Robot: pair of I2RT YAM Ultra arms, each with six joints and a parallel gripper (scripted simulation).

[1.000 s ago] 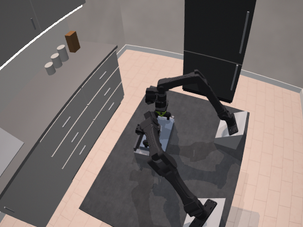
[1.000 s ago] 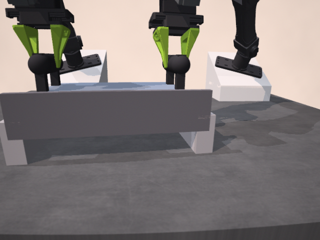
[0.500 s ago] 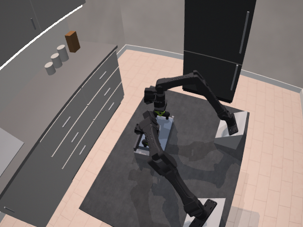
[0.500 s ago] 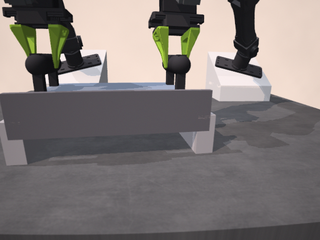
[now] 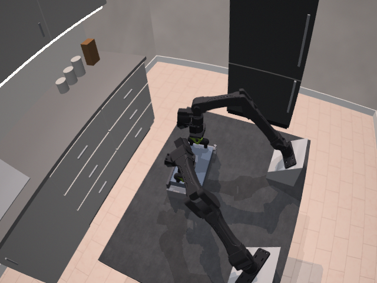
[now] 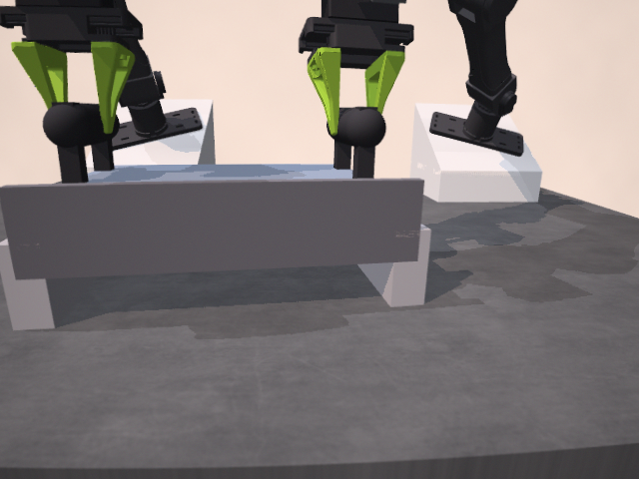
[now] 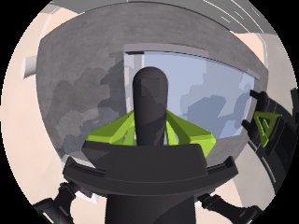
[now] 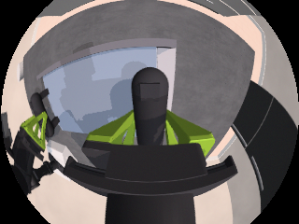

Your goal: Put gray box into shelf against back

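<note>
The gray box lies 12 cm to the right of my left hand, 5 cm below it and 2 cm ahead of it. The rest, counted from my left hand: shelf back plate 11 cm to the right, 11 cm ahead, 7 cm below.
My right hand is 120 mm to the right of the gray box, 50 mm above it and 20 mm past it. Also, from my right hand: shelf back plate: 140 mm to the left, 80 mm below, 70 mm ahead.
</note>
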